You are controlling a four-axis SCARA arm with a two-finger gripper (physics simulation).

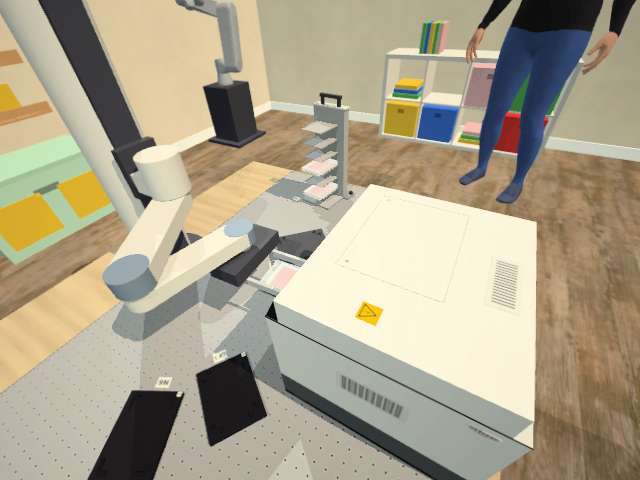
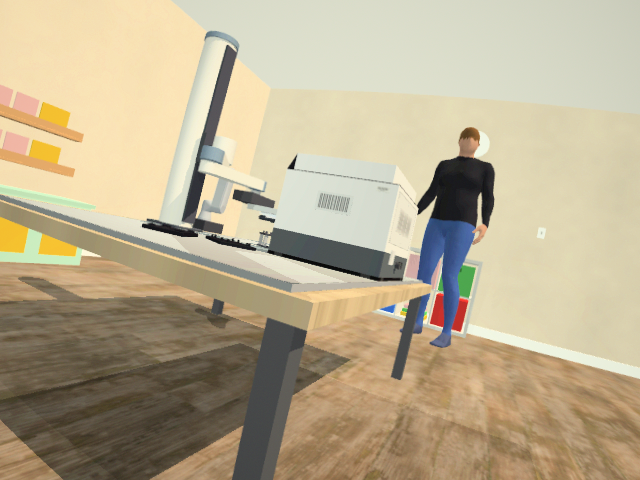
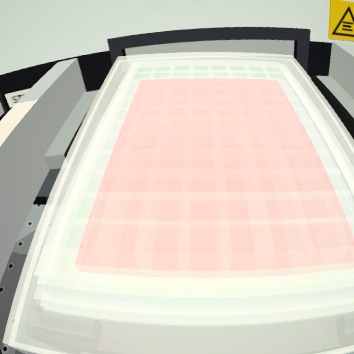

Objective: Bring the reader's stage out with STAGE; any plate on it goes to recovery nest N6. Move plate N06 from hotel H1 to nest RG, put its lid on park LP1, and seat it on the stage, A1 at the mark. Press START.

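Frame: origin at the arm's base, x ahead, y left, z up, level; centimetres.
Seen in the pictures: gripper, fingertip midpoint: (image 3: pixel 208 63).
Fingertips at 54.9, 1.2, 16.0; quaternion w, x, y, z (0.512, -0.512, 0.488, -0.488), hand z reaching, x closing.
Note:
A point is followed by its place in that frame, as x, y, z.
My gripper (image 1: pixel 283 274) (image 3: pixel 208 63) @[54.9, 1.2, 16.0] is at the reader's front face, its two long grey fingers along the plate's sides. It is shut on the plate's clear lid (image 3: pixel 200 337) @[45.4, 1.4, 15.1]. Plate (image 1: pixel 285 276) @[50.2, 0.9, 15.3] (image 3: pixel 200 175) @[49.2, 1.4, 15.3], with pink wells, shows level under the lid. How far lid and plate stand apart, and what bears the plate, are hard to tell. The reader (image 1: pixel 408 258) @[78.8, -0.3, 35.3] (image 2: pixel 336 206) @[81.5, -18.1, 20.2] has a dark-framed opening (image 3: pixel 210 34) @[61.3, 0.9, 15.6] beyond the plate. Recovery nest N6 (image 1: pixel 136 434) @[39.8, -40.3, 2.5] and lid park LP1 (image 1: pixel 231 400) @[52.4, -25.8, 2.3] hold nothing. Whether the stage is out is hidden.
A hotel rack (image 1: pixel 342 149) @[37.0, 60.4, 23.2] with shelves and two pink plates stands at the table's back. A dark nest (image 1: pixel 302 242) @[41.5, 21.7, 7.3] lies behind the gripper. The arm's column (image 2: pixel 199 129) @[5.6, -4.9, 44.5] stands left of the reader. A person (image 1: pixel 537 87) (image 2: pixel 454 206) stands beyond the table.

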